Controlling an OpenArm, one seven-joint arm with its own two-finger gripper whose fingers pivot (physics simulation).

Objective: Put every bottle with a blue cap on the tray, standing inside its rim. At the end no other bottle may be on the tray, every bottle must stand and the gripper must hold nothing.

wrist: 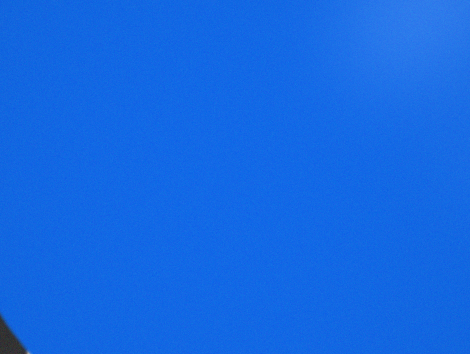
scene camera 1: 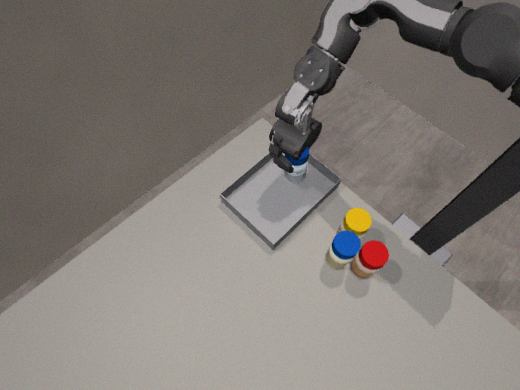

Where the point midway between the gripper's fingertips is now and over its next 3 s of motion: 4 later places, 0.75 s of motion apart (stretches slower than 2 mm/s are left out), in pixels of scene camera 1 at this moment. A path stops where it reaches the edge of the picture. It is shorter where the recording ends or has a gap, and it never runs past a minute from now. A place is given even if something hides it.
The gripper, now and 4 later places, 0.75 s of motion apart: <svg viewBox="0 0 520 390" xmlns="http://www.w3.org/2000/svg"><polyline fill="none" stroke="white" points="290,157 289,160 291,126 324,193 342,228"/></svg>
